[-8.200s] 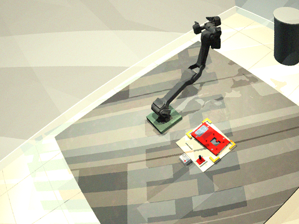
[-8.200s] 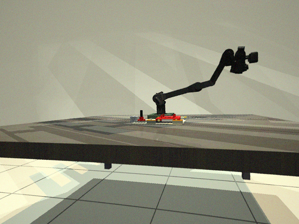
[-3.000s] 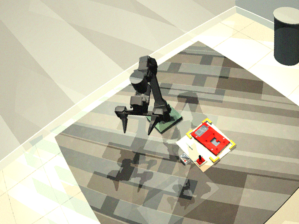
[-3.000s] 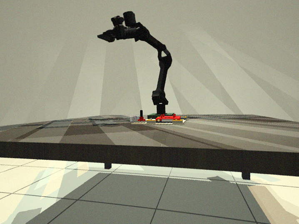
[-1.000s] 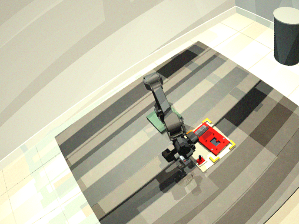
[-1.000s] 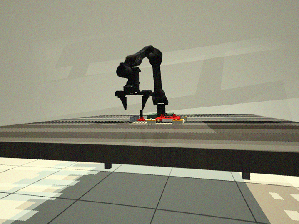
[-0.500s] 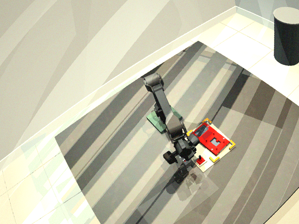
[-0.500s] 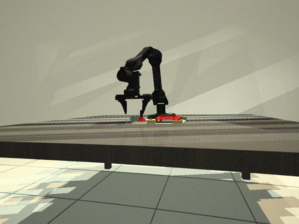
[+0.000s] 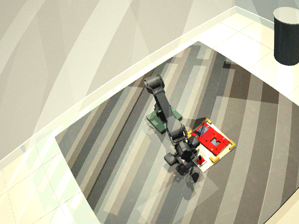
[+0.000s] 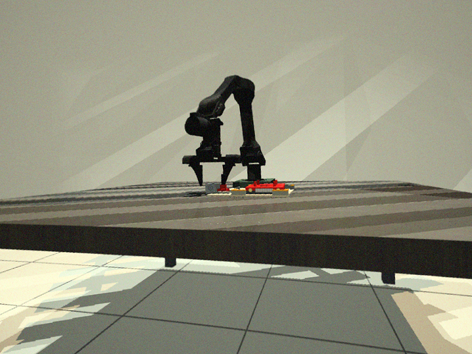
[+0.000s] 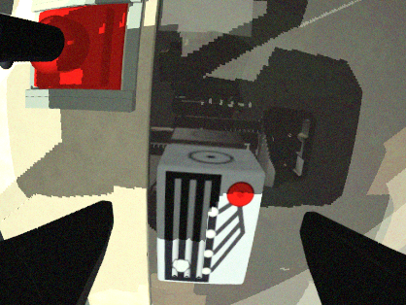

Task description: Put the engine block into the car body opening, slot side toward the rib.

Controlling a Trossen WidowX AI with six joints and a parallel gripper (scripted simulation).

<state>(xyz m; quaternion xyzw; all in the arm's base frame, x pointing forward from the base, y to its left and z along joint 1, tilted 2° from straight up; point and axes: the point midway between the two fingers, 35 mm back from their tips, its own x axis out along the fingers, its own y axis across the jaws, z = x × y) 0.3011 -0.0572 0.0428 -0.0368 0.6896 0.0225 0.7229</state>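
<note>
The black upright peg lies 5 cm ahead of my gripper tip, 6 cm to the left of it and 1 cm above it. From my gripper tip the other things lie so: grey engine block (1 cm to the left, 1 cm below).
</note>
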